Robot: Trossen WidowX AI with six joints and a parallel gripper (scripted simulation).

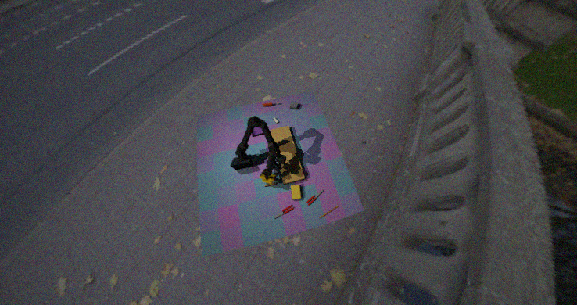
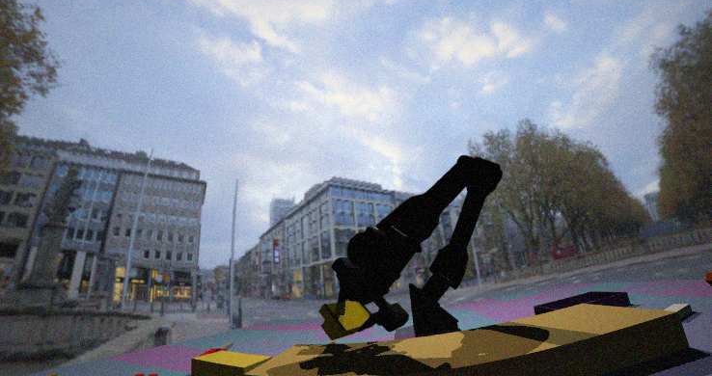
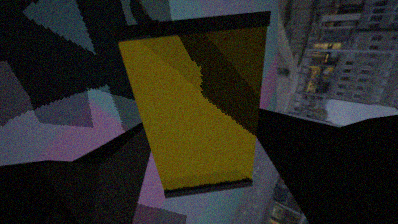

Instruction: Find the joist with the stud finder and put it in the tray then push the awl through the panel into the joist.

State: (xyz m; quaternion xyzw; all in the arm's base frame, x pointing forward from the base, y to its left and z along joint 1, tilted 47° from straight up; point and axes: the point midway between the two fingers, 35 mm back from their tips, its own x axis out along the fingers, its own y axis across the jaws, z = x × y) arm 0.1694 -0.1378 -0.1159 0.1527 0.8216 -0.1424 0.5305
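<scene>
My gripper tip is now 6 cm above the awl, 5 cm to the left of it and 3 cm short of it. The rest, counted from my gripper tip: yellow block (18 cm ahead, 17 cm to the right, 6 cm below); yellow stud finder (2 cm below, 2 cm behind, 1 cm to the right); purple tray (52 cm to the left, 6 cm below, 2 cm ahead).
</scene>
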